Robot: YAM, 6 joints.
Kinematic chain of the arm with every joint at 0, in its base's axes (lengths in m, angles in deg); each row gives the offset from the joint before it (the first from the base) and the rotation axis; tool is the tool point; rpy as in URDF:
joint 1: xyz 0 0 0.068 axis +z
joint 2: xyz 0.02 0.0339 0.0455 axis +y
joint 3: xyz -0.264 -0.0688 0 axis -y
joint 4: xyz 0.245 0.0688 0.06 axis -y
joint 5: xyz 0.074 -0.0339 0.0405 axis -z
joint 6: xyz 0.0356 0 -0.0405 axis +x
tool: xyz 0 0 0 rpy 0 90 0
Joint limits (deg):
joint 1: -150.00..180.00
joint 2: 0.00..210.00
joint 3: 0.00..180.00
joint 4: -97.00..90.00
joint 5: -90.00..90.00
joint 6: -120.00..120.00
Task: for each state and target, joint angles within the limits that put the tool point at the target. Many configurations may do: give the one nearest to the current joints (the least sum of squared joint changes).
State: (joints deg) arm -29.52 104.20 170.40 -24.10 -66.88 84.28
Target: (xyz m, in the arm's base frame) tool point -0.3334 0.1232 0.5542
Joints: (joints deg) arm -14.67 51.26 180.00 -32.86 -77.53 84.28
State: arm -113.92 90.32 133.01 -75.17 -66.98 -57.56
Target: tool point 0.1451 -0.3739 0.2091
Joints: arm -73.40 123.75 101.71 -78.64 -64.83 -57.56
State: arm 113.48 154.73 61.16 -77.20 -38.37 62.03
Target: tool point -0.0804 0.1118 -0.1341
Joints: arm 116.62 179.89 65.65 -65.72 -37.73 62.03
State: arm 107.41 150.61 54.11 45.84 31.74 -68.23
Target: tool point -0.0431 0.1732 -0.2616
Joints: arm 109.44 189.11 60.08 41.58 28.50 -68.23
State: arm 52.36 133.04 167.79 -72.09 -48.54 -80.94
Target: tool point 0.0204 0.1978 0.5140
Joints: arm 76.59 86.72 131.33 -97.00 -47.02 -80.94
